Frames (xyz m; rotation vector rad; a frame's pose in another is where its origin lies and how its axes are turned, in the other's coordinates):
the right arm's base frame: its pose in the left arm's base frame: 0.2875 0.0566 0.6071 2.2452 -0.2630 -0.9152
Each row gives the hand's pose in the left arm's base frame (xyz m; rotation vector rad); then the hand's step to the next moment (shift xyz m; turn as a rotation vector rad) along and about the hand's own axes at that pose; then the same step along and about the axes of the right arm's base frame.
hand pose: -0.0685 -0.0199 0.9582 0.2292 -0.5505 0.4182
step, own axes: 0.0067 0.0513 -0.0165 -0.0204 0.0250 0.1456
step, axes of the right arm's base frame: -0.0268 -0.0434 -0.0185 -0.1159 0.0913 0.0218
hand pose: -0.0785 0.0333 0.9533 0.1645 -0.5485 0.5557
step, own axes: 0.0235 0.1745 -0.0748 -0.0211 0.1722 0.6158
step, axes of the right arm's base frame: -0.0802 -0.1695 -0.0381 -0.5373 0.3466 0.0223
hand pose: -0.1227 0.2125 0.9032 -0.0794 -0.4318 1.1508
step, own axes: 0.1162 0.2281 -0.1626 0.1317 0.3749 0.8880
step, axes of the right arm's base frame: -0.0691 -0.2924 0.0412 -0.9041 0.3571 -0.0400
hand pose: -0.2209 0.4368 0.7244 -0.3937 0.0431 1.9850
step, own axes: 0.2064 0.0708 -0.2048 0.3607 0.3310 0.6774
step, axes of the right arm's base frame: 0.0319 -0.2623 0.1405 -0.8341 0.0531 -0.0020
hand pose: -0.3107 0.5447 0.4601 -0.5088 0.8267 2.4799
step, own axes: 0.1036 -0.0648 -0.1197 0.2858 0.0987 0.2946
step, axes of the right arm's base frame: 0.0705 -0.1164 0.1037 -0.4080 -0.0913 0.0585
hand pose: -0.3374 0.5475 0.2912 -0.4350 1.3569 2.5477
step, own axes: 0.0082 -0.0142 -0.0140 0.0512 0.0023 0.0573
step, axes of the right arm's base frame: 0.0123 -0.0117 0.0133 -0.0699 -0.0314 0.0060
